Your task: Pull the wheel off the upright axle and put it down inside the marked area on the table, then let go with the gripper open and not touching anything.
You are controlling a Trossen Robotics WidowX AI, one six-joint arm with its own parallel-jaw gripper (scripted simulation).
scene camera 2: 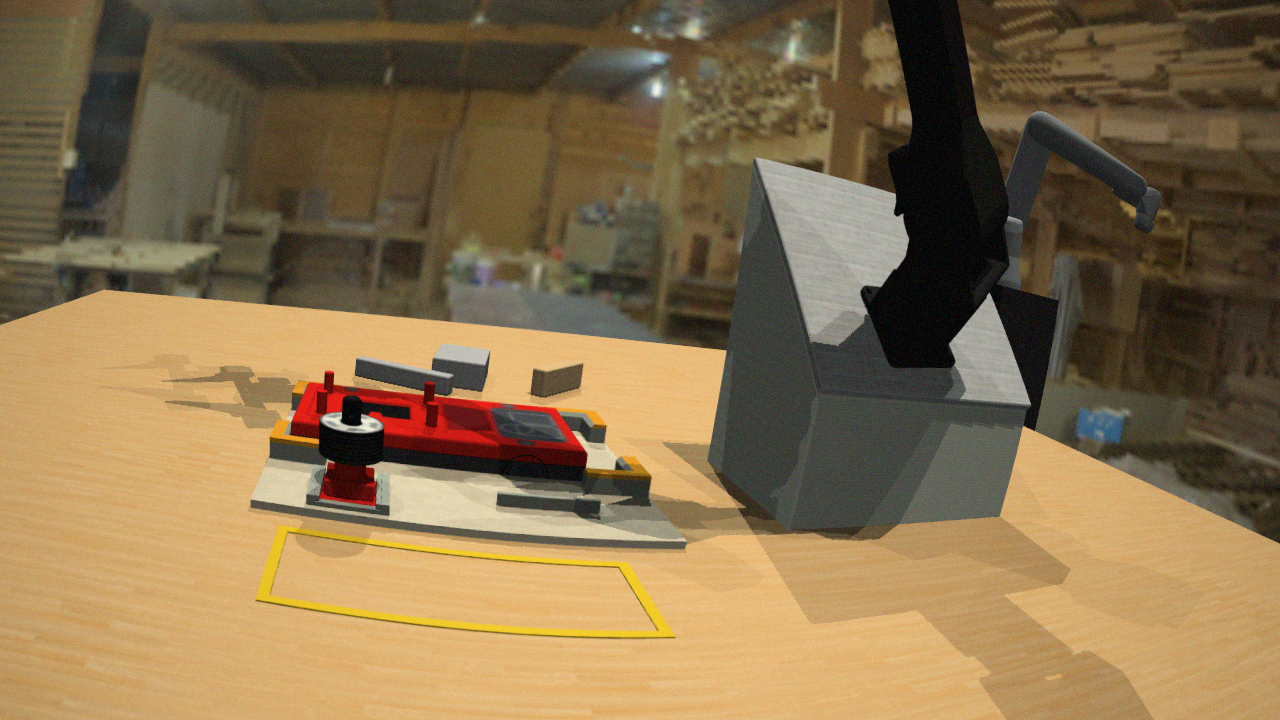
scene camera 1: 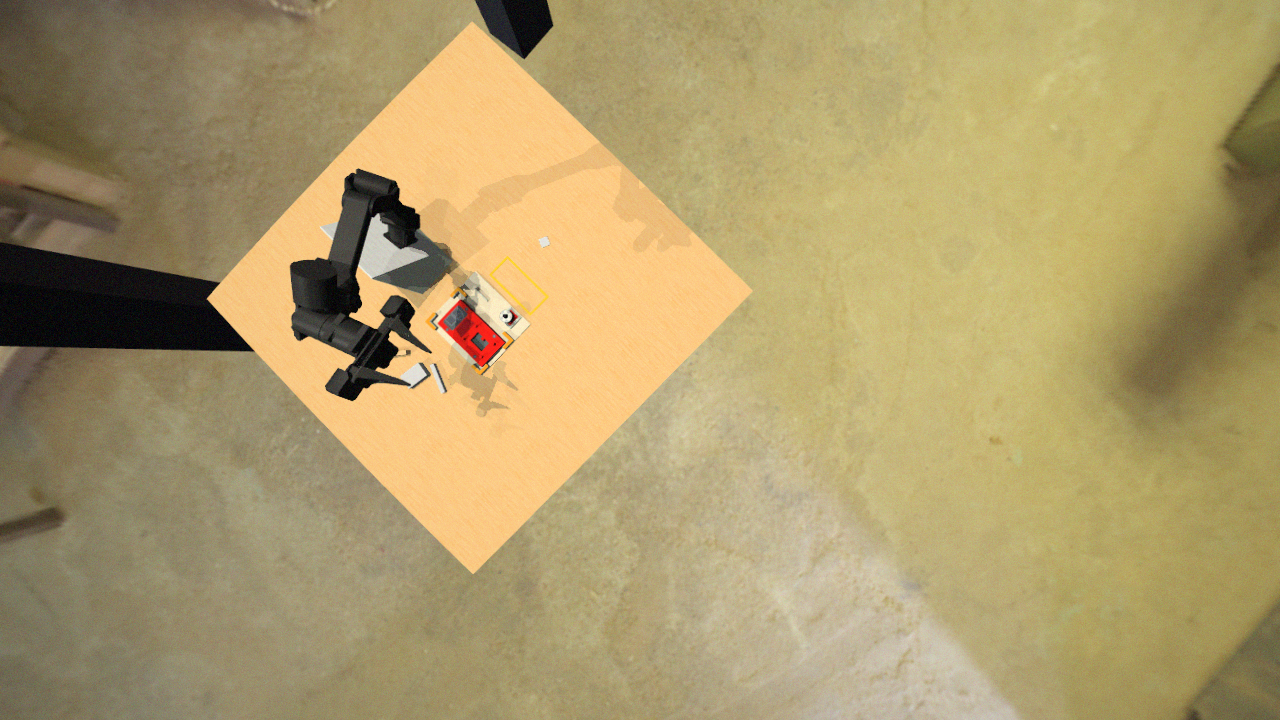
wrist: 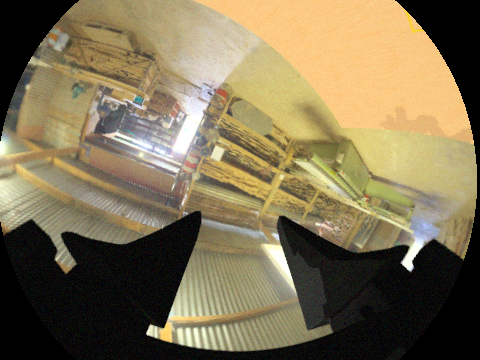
Labels:
My gripper shows in scene camera 1 and in the wrist view; in scene camera 2 it is out of frame. One and the same spot on my gripper: [wrist: 335, 286] is [scene camera 1: 399, 335].

